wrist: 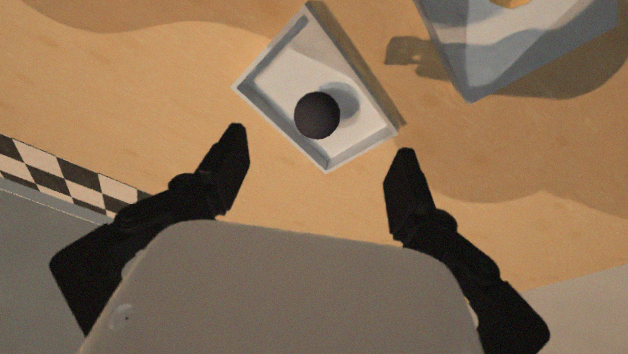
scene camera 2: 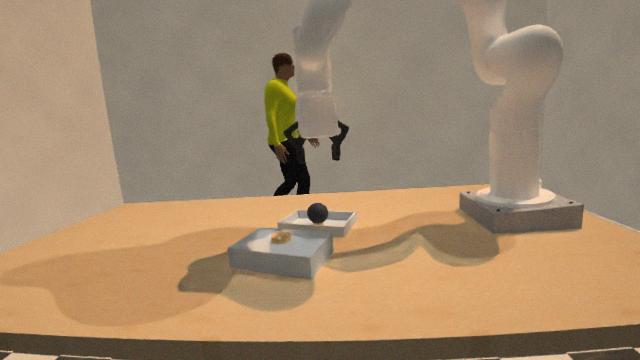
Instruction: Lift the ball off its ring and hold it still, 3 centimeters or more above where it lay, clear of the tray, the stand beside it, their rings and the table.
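A dark ball sits in the shallow white tray. A bit of its orange ring shows under it in the scene view; in the wrist view the ball hides the ring. The blue-grey stand is beside the tray, with an empty orange ring on its top. My gripper is open and empty, high above the tray and ball. In the wrist view the ball shows between and a little beyond the fingertips.
The wooden table carries the tray and the stand. The robot's grey base block is at the right of the scene view. A person in a yellow top stands beyond the table's far edge, behind the arm in the scene view.
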